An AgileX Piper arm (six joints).
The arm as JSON. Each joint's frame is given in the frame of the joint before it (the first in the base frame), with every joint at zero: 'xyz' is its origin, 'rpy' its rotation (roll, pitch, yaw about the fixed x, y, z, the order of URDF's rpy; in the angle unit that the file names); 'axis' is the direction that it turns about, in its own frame. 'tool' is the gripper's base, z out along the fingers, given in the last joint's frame.
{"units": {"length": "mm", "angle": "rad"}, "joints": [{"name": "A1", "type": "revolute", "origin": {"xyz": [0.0, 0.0, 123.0], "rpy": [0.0, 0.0, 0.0]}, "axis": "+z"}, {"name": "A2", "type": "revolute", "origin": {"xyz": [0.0, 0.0, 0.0], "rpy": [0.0, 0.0, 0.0]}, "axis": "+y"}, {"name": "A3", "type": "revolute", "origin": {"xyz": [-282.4, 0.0, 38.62], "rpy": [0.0, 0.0, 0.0]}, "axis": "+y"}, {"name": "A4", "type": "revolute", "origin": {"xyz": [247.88, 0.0, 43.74], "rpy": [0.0, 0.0, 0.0]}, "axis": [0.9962, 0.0, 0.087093]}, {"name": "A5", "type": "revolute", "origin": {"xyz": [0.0, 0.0, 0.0], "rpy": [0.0, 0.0, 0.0]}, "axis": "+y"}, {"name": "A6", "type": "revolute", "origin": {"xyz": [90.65, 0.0, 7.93], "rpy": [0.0, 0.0, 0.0]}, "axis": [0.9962, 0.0, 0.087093]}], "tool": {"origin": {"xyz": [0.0, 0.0, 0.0], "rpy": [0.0, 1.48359, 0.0]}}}
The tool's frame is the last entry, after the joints.
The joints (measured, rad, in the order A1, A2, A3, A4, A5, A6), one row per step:
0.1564 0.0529 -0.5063 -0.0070 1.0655 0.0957
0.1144 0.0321 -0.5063 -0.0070 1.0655 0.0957
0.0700 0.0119 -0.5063 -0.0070 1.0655 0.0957
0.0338 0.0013 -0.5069 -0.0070 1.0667 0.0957
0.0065 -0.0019 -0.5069 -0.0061 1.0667 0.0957
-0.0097 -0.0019 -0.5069 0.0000 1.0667 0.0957
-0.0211 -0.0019 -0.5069 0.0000 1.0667 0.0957
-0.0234 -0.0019 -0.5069 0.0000 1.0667 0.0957
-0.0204 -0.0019 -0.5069 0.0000 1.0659 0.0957
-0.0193 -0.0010 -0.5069 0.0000 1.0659 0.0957
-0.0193 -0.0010 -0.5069 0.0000 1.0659 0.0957
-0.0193 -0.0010 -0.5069 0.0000 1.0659 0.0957
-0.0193 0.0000 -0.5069 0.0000 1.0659 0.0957
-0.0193 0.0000 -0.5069 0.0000 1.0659 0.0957
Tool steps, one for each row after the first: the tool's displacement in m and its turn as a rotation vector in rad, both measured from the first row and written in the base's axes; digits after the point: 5 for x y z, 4 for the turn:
-0.00323 -0.00048 0.00002 0.0028 -0.0206 -0.0420
-0.00640 -0.00066 -0.00003 0.0046 -0.0408 -0.0864
-0.00819 -0.00058 -0.00001 0.0049 -0.0508 -0.1226
-0.00871 -0.00036 -0.00003 0.0052 -0.0540 -0.1494
-0.00871 0.00023 -0.00003 0.0099 -0.0537 -0.1623
-0.00871 0.00030 -0.00003 0.0096 -0.0537 -0.1737
-0.00871 0.00031 -0.00003 0.0095 -0.0538 -0.1760
-0.00868 0.00029 0.00003 0.0096 -0.0545 -0.1730
-0.00854 0.00028 0.00004 0.0096 -0.0536 -0.1719
-0.00854 0.00028 0.00004 0.0096 -0.0536 -0.1719
-0.00854 0.00028 0.00004 0.0096 -0.0536 -0.1719
-0.00838 0.00028 0.00004 0.0095 -0.0526 -0.1719
-0.00838 0.00028 0.00004 0.0095 -0.0526 -0.1719

